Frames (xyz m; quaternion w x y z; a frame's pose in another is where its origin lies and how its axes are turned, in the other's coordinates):
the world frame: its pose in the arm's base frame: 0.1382 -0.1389 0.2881 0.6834 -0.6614 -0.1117 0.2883
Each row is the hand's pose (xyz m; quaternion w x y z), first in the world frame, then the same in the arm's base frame.
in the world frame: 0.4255 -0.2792 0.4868 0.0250 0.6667 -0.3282 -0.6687
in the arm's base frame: 0.2912 0.5118 0.5099 0.6141 0.6084 -0.4771 -0.1582
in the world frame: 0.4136 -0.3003 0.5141 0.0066 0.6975 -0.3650 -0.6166
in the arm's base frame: 0.2722 0.5291 0.5358 0.6028 0.6464 -0.4569 -0.1002
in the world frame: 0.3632 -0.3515 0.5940 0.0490 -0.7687 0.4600 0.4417
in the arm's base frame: 0.2013 0.5710 0.6049 0.5509 0.7397 -0.3794 0.0741
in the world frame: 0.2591 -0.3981 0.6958 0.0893 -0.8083 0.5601 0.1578
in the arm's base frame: 0.0743 0.6020 0.6841 0.4565 0.7906 -0.2441 0.3271
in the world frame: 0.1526 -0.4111 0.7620 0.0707 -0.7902 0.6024 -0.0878
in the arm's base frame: -0.0440 0.6004 0.7277 0.3817 0.7506 -0.1179 0.5263
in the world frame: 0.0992 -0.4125 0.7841 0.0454 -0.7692 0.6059 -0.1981
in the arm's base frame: -0.0987 0.5901 0.7434 0.3529 0.7082 -0.0562 0.6089
